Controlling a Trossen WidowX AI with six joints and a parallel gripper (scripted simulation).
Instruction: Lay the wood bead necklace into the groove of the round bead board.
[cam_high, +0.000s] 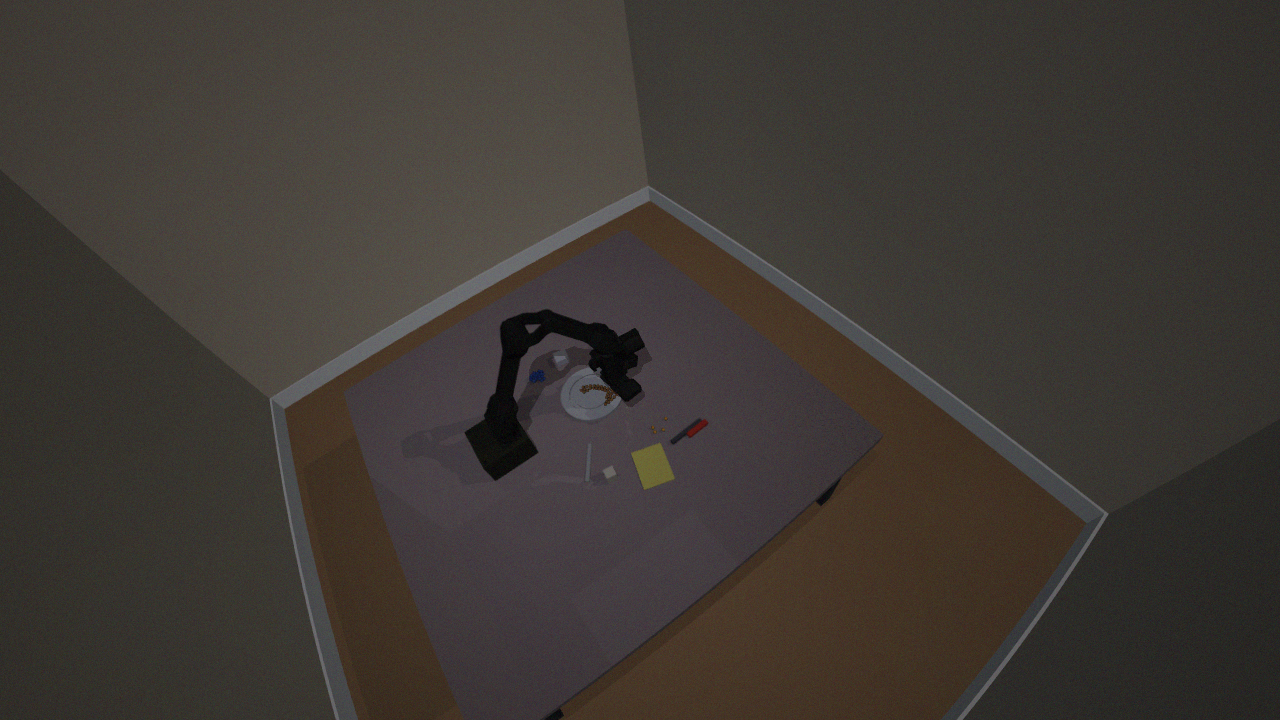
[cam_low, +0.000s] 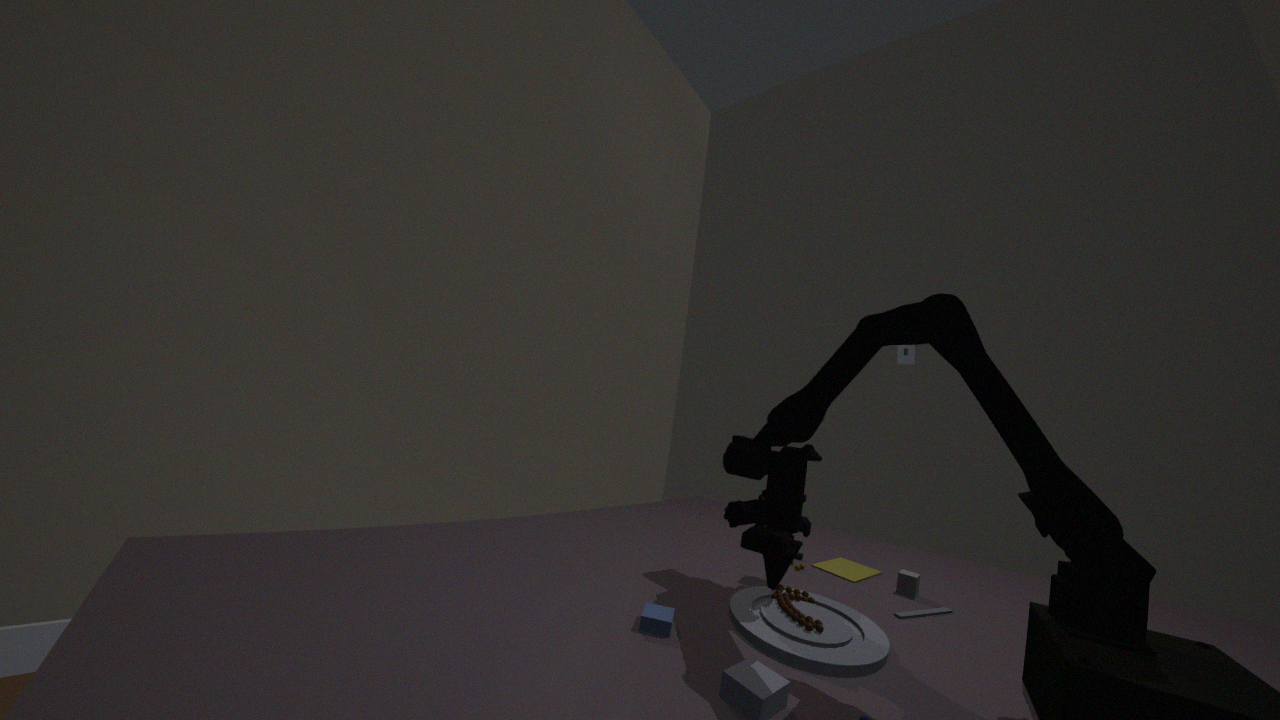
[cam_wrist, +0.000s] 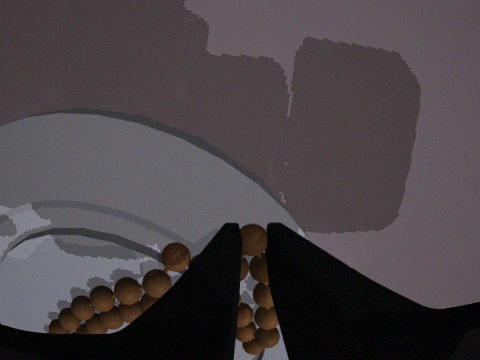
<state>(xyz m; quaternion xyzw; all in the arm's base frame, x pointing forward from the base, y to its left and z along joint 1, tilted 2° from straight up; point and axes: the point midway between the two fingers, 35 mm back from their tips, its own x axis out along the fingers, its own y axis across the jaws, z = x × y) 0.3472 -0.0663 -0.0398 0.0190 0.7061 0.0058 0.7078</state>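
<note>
Right now my gripper tip is 6 cm to the right of the round bead board, 6 cm past it and 1 cm above it. From my gripper tip the other things lie so: grey block: 25 cm to the left, 5 cm behind; then blue block: 20 cm to the left, 8 cm ahead, 1 cm below; then thin stick: 21 cm behind, 12 cm to the right, 1 cm below.
</note>
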